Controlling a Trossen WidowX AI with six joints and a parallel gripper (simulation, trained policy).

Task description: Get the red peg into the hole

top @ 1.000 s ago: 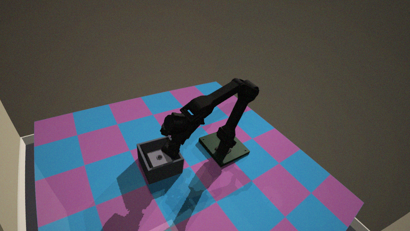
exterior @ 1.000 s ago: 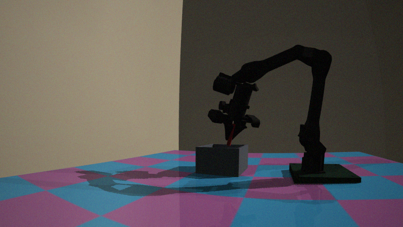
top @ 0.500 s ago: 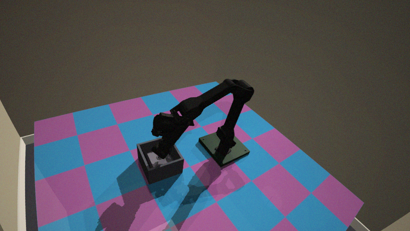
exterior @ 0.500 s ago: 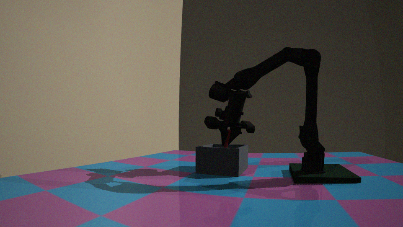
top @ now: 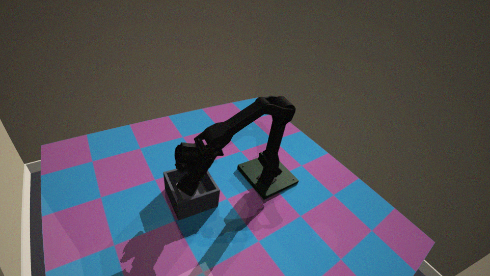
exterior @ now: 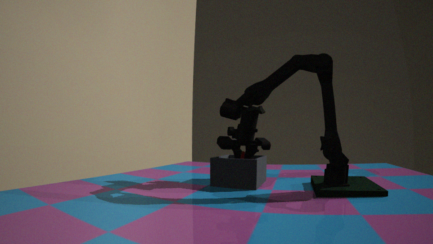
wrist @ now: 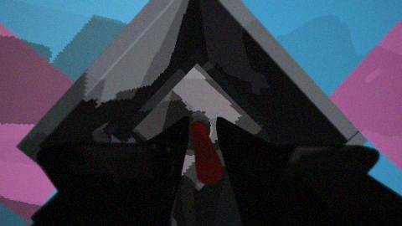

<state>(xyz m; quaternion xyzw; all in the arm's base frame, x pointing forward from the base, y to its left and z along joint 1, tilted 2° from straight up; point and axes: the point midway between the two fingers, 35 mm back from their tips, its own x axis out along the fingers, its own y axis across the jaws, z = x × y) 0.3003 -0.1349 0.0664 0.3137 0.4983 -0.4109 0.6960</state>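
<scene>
My gripper tip is now 1 cm to the right of the red peg. Also, from my gripper tip: grey plate 2 cm below, 1 cm to the left; dark grey box 4 cm below, 1 cm to the left.
</scene>
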